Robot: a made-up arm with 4 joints.
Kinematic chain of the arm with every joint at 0, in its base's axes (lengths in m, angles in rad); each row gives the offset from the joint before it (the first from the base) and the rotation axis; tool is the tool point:
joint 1: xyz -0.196 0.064 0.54 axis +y
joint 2: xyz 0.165 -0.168 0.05 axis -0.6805 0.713 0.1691
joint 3: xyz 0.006 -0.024 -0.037 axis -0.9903 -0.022 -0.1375
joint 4: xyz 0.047 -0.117 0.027 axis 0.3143 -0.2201 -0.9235
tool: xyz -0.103 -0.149 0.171
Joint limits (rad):
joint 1: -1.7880..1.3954
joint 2: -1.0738..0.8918
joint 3: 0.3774..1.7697
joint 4: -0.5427..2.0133
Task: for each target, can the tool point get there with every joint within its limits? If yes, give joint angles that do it. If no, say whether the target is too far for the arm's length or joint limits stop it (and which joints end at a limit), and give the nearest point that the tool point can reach.
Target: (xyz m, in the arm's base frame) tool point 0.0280 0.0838 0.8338
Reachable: yes | joints -0.0817 0.6224 1.1765 -0.2843
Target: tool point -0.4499 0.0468 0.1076
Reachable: no: joint limits stop it (at a limit: joint 1, joint 2) | nearest point -0.3934 -0.0494 0.4332 | short by 0.344 m
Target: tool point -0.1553 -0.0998 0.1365
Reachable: no: joint limits stop it (at a limit: joint 2, joint 3, joint 4) | nearest point -0.1804 0.0599 0.3851 | short by 0.297 m
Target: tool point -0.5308 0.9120 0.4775
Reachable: no: too far | nearest point -0.3633 0.1846 0.6712 | short by 0.771 m
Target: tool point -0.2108 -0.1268 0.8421
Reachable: yes | joints -0.0498 -0.7229 1.2761 -0.2658
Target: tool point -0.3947 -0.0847 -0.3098
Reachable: no: too far | nearest point -0.3548 -0.1289 0.4149 | short by 0.727 m
